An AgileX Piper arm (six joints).
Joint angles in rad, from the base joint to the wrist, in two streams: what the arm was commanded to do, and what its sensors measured. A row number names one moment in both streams.
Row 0, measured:
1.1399, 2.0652, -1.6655, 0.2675, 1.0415, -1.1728
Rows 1 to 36, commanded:
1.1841, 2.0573, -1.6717, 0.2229, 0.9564, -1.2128
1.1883, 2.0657, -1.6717, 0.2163, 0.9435, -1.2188
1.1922, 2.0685, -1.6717, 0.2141, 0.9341, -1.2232
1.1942, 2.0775, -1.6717, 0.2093, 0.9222, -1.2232
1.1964, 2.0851, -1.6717, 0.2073, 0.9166, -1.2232
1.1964, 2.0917, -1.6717, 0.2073, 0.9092, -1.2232
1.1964, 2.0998, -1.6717, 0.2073, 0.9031, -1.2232
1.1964, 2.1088, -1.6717, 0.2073, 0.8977, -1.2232
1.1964, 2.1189, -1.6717, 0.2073, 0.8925, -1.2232
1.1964, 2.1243, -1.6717, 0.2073, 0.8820, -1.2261
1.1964, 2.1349, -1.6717, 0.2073, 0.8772, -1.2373
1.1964, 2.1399, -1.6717, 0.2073, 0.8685, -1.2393
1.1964, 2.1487, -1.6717, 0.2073, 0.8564, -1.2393
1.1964, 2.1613, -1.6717, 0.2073, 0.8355, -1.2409
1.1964, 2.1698, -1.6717, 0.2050, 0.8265, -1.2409
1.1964, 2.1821, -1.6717, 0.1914, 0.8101, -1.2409
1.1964, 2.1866, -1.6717, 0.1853, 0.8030, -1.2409
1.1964, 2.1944, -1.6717, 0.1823, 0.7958, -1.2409
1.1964, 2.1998, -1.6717, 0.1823, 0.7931, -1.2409
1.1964, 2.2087, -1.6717, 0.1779, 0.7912, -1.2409
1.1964, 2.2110, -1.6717, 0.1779, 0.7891, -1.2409
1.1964, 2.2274, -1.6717, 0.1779, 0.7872, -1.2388
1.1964, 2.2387, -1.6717, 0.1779, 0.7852, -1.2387
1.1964, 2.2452, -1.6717, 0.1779, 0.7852, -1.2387
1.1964, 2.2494, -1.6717, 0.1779, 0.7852, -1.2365
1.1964, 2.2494, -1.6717, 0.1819, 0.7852, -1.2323
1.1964, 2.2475, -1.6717, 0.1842, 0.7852, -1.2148
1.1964, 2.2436, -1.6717, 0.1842, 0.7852, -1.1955
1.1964, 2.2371, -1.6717, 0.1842, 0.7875, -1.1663
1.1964, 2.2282, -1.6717, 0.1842, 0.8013, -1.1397
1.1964, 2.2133, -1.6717, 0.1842, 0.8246, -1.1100
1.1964, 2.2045, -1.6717, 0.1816, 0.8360, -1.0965
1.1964, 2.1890, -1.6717, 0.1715, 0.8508, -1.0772
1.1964, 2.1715, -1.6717, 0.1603, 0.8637, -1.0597
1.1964, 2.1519, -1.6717, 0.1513, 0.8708, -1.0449
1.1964, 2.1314, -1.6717, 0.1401, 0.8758, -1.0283
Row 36, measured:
1.1950, 2.2104, -1.6661, 0.1718, 0.8425, -1.0896
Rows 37 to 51, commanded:
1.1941, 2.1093, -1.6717, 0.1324, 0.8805, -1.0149
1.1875, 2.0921, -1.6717, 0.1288, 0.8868, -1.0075
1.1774, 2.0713, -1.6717, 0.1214, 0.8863, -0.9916
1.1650, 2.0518, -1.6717, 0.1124, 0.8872, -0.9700
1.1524, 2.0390, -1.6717, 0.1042, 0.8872, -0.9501
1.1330, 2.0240, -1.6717, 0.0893, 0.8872, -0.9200
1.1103, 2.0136, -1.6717, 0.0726, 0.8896, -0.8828
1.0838, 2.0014, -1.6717, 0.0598, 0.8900, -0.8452
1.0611, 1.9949, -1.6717, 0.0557, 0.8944, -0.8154
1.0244, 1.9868, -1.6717, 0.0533, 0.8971, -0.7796
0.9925, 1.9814, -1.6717, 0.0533, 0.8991, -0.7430
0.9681, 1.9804, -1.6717, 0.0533, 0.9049, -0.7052
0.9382, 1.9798, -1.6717, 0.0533, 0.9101, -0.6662
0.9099, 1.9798, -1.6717, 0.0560, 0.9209, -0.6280
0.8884, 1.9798, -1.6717, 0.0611, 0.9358, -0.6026
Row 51, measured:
0.9807, 1.9954, -1.6661, 0.0646, 0.8983, -0.7292
